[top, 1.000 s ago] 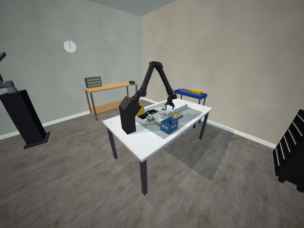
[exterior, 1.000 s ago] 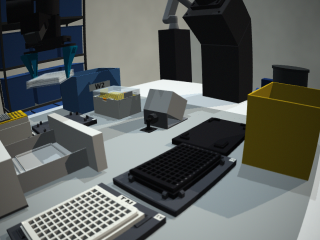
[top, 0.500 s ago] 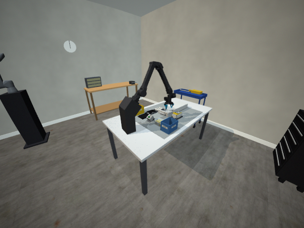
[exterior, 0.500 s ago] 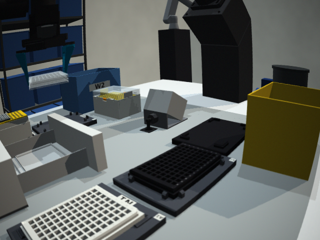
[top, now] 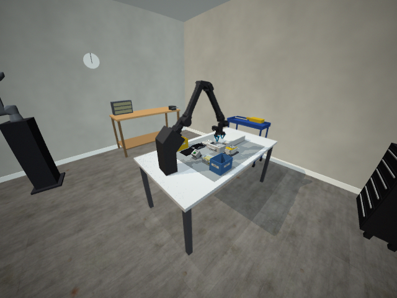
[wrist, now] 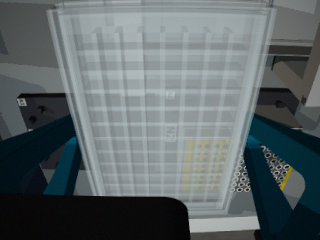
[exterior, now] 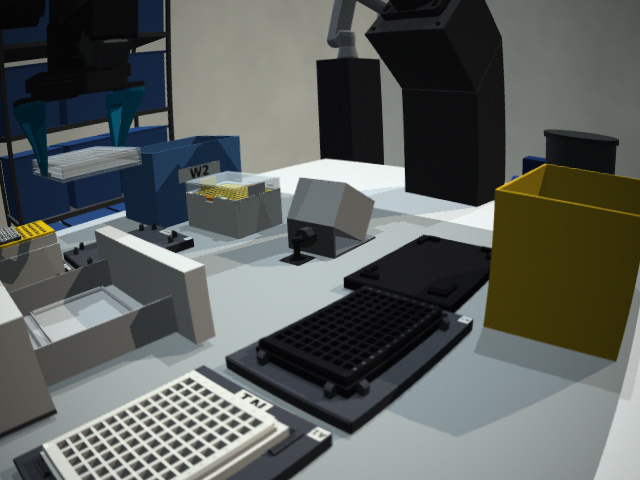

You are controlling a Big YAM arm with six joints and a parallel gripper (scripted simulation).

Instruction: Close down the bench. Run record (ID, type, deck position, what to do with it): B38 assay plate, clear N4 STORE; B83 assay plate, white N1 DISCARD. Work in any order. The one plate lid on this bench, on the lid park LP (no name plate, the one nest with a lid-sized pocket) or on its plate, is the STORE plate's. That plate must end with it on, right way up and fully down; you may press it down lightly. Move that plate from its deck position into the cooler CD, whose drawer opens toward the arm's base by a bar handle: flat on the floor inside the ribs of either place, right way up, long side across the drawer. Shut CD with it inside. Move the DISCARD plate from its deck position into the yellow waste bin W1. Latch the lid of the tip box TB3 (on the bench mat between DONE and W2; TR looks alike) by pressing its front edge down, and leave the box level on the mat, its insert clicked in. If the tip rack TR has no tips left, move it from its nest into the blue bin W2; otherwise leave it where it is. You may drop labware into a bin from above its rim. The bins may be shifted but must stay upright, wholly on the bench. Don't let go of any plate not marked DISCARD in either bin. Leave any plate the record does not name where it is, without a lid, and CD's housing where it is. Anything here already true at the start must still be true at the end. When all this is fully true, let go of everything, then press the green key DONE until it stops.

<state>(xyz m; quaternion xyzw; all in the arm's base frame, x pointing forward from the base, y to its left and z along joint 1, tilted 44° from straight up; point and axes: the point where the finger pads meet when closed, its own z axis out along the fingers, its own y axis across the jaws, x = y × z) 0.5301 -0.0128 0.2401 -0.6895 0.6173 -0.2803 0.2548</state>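
Right now my hand is 130 mm above the cooler drawer, 80 mm to the right of it and 70 mm short of it. Also, from my hand: tip rack TR (110 mm to the right, 100 mm below, 90 mm ahead); clear plate lid (right at my hand); clear plate (right at my hand).
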